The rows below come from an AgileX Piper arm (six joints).
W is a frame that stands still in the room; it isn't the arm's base.
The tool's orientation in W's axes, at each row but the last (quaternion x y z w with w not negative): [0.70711 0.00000 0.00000 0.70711]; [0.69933 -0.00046 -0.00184 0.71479]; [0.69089 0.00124 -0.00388 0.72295]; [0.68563 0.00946 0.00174 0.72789]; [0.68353 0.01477 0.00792 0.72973]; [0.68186 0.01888 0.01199 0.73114]
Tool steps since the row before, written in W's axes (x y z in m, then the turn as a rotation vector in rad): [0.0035 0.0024 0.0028 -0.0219 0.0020 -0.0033]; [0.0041 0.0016 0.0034 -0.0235 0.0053 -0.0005]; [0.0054 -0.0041 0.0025 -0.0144 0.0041 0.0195]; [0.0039 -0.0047 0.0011 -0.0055 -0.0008 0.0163]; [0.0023 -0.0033 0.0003 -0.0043 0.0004 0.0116]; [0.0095 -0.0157 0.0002 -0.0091 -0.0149 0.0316]
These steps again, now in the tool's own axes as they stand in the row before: [0.0035 0.0028 -0.0024 -0.0219 -0.0033 -0.0020]; [0.0041 0.0034 -0.0015 -0.0235 -0.0004 -0.0052]; [0.0054 0.0024 0.0042 -0.0146 0.0196 -0.0032]; [0.0038 0.0009 0.0048 -0.0057 0.0162 0.0017]; [0.0022 0.0001 0.0034 -0.0044 0.0116 0.0002]; [0.0088 -0.0008 0.0161 -0.0101 0.0304 0.0166]
